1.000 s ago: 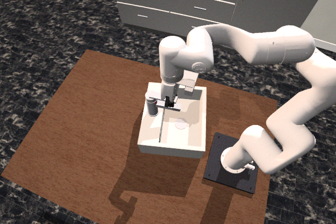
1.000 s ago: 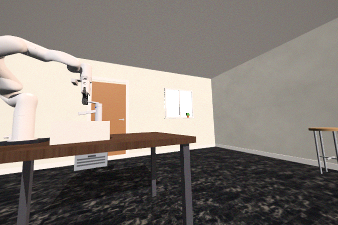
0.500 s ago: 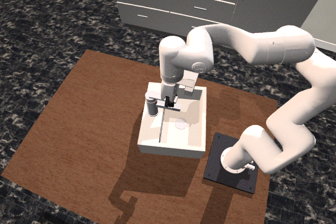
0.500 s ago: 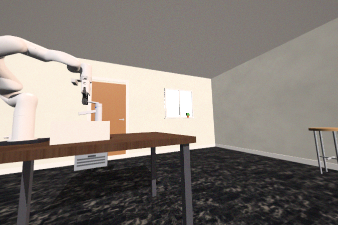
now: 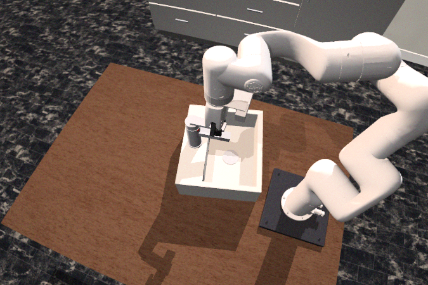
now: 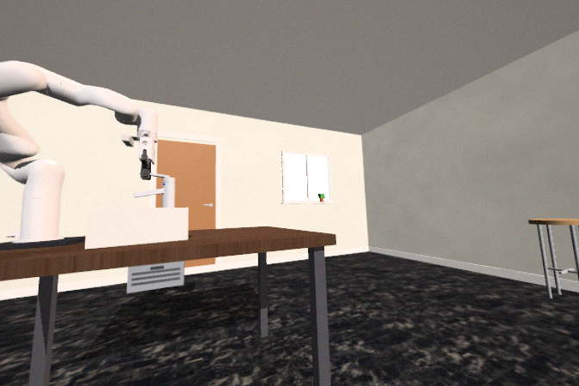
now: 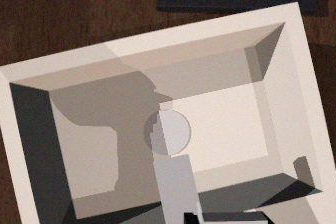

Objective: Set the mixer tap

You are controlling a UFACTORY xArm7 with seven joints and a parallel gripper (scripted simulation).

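My hand is 3 cm short of the lever. Also, from my hand: white sink (3 cm behind, 3 cm to the right, 24 cm below); mixer tap (6 cm ahead, 5 cm below).
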